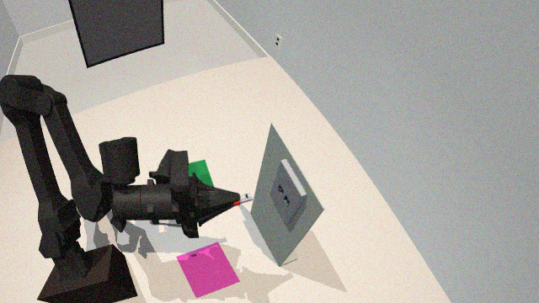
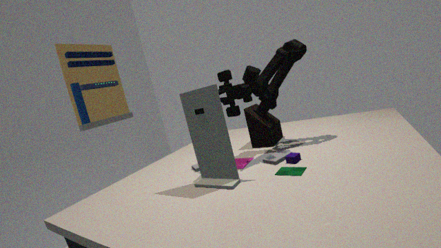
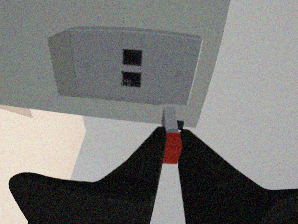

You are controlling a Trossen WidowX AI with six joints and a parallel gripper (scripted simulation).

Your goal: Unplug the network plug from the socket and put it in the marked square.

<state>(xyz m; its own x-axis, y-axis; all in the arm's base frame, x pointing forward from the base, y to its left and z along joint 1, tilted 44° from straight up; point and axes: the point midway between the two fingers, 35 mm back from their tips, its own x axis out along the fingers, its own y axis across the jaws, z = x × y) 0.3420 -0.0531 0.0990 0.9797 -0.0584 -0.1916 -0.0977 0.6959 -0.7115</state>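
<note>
Right now the magenta square is 80 mm behind my gripper tip, 30 mm to the right of it and 300 mm below it. Round my gripper tip: green board (20 mm behind, 240 mm to the left, 300 mm below); then network plug (right at my gripper tip); then grey socket panel (100 mm ahead, 10 mm to the left, 140 mm below).
</note>
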